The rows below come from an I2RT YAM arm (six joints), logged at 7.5 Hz.
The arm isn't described. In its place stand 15 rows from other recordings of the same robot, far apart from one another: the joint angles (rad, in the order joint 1, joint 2, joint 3, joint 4, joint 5, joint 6), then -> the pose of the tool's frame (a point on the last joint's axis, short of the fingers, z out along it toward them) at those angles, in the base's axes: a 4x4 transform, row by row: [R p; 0 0 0 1], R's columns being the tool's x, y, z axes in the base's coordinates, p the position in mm.
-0.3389 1.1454 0.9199 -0.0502 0.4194 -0.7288 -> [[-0.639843, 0.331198, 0.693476, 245.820], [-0.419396, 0.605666, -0.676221, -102.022], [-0.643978, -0.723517, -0.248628, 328.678], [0, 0, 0, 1]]
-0.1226 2.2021 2.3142 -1.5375 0.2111 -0.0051 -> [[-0.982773, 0.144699, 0.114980, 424.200], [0.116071, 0.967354, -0.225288, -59.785], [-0.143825, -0.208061, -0.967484, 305.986], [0, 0, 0, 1]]
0.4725 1.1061 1.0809 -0.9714 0.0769 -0.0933 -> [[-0.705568, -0.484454, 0.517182, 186.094], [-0.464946, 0.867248, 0.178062, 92.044], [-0.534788, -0.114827, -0.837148, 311.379], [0, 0, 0, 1]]
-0.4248 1.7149 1.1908 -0.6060 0.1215 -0.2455 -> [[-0.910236, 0.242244, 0.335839, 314.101], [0.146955, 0.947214, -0.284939, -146.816], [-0.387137, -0.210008, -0.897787, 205.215], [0, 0, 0, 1]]
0.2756 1.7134 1.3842 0.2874 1.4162 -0.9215 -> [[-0.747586, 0.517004, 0.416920, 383.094], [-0.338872, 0.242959, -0.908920, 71.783], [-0.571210, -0.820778, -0.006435, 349.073], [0, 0, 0, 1]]
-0.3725 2.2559 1.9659 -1.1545 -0.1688 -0.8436 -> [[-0.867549, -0.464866, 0.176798, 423.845], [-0.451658, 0.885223, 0.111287, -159.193], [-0.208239, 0.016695, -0.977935, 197.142], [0, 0, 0, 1]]
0.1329 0.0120 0.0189 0.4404 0.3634 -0.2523 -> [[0.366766, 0.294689, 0.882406, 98.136], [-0.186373, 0.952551, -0.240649, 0.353], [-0.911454, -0.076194, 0.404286, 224.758], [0, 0, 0, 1]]
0.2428 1.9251 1.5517 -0.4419 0.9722 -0.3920 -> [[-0.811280, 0.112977, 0.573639, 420.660], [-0.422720, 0.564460, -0.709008, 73.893], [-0.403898, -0.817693, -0.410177, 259.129], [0, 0, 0, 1]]
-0.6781 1.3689 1.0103 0.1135 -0.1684 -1.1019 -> [[-0.524129, 0.053679, 0.849945, 255.571], [-0.707086, 0.528832, -0.469432, -198.207], [-0.474676, -0.847028, -0.239221, 315.864], [0, 0, 0, 1]]
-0.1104 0.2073 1.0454 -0.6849 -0.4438 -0.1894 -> [[0.209632, -0.287941, 0.934422, -12.399], [-0.194311, 0.924328, 0.328423, 16.754], [-0.958279, -0.250416, 0.137818, 406.294], [0, 0, 0, 1]]
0.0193 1.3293 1.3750 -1.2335 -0.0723 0.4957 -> [[-0.837747, 0.400431, 0.371262, 239.694], [0.458323, 0.885231, 0.079417, 7.199], [-0.296851, 0.236689, -0.925126, 339.398], [0, 0, 0, 1]]
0.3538 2.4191 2.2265 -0.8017 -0.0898 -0.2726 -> [[-0.652159, -0.588230, 0.478198, 495.748], [-0.526726, 0.805268, 0.272218, 186.504], [-0.545205, -0.074349, -0.835000, 208.302], [0, 0, 0, 1]]
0.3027 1.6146 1.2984 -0.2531 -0.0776 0.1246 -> [[-0.555227, -0.292795, 0.778456, 357.409], [-0.043590, 0.944941, 0.324324, 114.509], [-0.830555, 0.146140, -0.537420, 299.068], [0, 0, 0, 1]]
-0.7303 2.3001 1.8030 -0.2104 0.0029 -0.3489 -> [[-0.683629, 0.462915, 0.564235, 389.680], [0.153269, 0.846926, -0.509142, -349.080], [-0.713555, -0.261584, -0.649933, 175.020], [0, 0, 0, 1]]
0.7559 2.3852 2.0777 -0.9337 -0.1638 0.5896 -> [[-0.969898, -0.211602, 0.120505, 359.116], [-0.160392, 0.927488, 0.337699, 346.510], [-0.183225, 0.308206, -0.933508, 174.465], [0, 0, 0, 1]]
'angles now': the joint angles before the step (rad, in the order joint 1, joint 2, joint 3, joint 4, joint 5, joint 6). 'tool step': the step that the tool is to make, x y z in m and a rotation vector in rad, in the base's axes. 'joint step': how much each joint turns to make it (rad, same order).
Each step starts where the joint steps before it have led.
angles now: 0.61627, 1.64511, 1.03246, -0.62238, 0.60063, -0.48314
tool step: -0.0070, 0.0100, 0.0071, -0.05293, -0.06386, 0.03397
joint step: 0.04700, -0.01755, -0.00018, 0.01386, 0.08014, -0.01937
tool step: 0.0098, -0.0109, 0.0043, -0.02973, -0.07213, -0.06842
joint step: -0.04095, -0.00467, 0.00020, 0.03491, 0.07244, 0.00023
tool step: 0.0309, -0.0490, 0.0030, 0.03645, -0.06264, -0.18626
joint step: -0.18492, 0.00008, -0.00019, 0.07152, 0.00080, 0.00164
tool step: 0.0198, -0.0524, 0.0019, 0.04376, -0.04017, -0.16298
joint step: -0.17831, 0.00007, 0.00008, 0.05276, -0.03136, -0.00018
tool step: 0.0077, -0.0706, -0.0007, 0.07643, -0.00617, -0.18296
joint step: -0.22768, -0.00010, 0.00021, 0.01681, -0.08695, 0.00007
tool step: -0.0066, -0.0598, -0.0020, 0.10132, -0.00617, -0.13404
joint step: -0.19627, 0.00018, 0.00016, -0.00048, -0.11892, -0.00019
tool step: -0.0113, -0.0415, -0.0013, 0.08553, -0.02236, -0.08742
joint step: -0.14217, -0.00025, -0.00026, 0.00204, -0.10391, -0.00064
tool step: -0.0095, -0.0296, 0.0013, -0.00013, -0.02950, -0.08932
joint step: -0.09601, 0.00070, 0.00016, 0.02835, -0.01213, -0.00027
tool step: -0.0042, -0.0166, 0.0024, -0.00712, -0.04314, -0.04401
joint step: -0.05230, -0.00018, -0.00014, 0.04231, -0.01414, -0.00040
